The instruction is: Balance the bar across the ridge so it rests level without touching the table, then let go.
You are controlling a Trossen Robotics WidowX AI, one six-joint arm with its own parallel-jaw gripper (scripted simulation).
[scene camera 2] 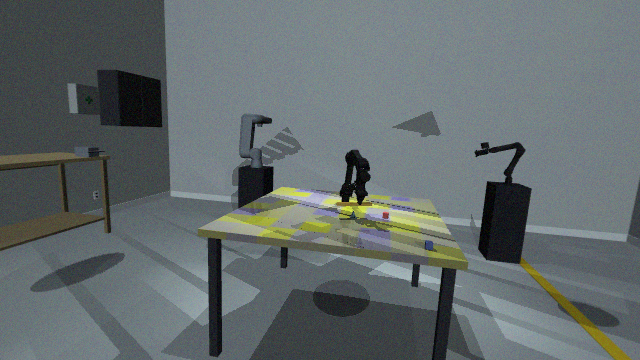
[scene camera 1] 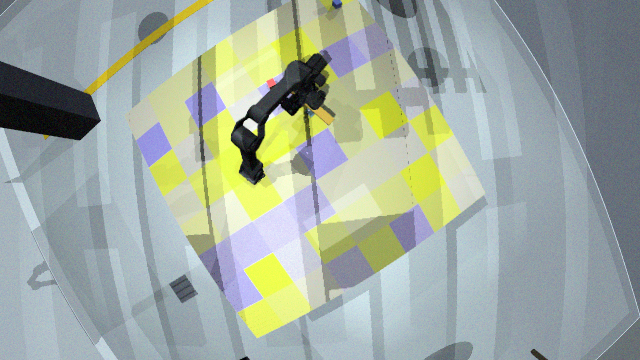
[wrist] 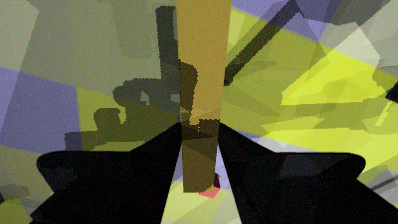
My gripper carries a long orange-brown bar.
My gripper is seen too in the wrist view.
